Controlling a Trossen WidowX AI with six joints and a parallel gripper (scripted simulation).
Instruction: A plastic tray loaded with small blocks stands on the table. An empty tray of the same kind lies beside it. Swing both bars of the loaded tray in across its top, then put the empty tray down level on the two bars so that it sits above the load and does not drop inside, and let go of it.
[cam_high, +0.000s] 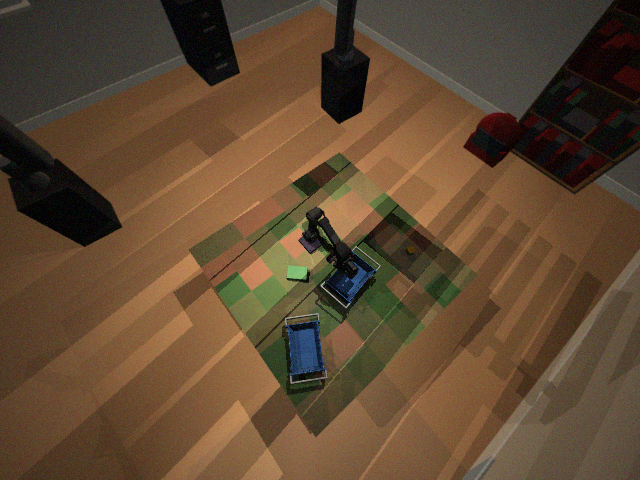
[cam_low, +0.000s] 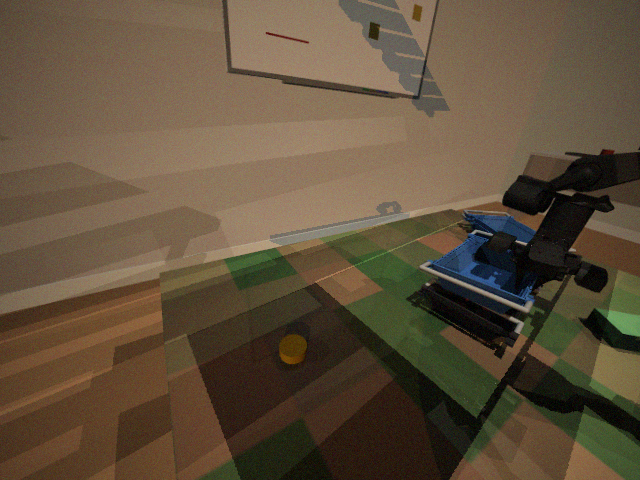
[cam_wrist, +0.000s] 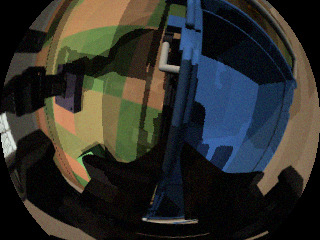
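The blue tray lies 7 cm ahead of my gripper tip, 1 cm to the left of it and 3 cm above it. From my gripper tip the other things lie so: yellow disc 13 cm ahead, 47 cm to the left, 8 cm below; then green block 16 cm behind, 21 cm to the right, 7 cm below.
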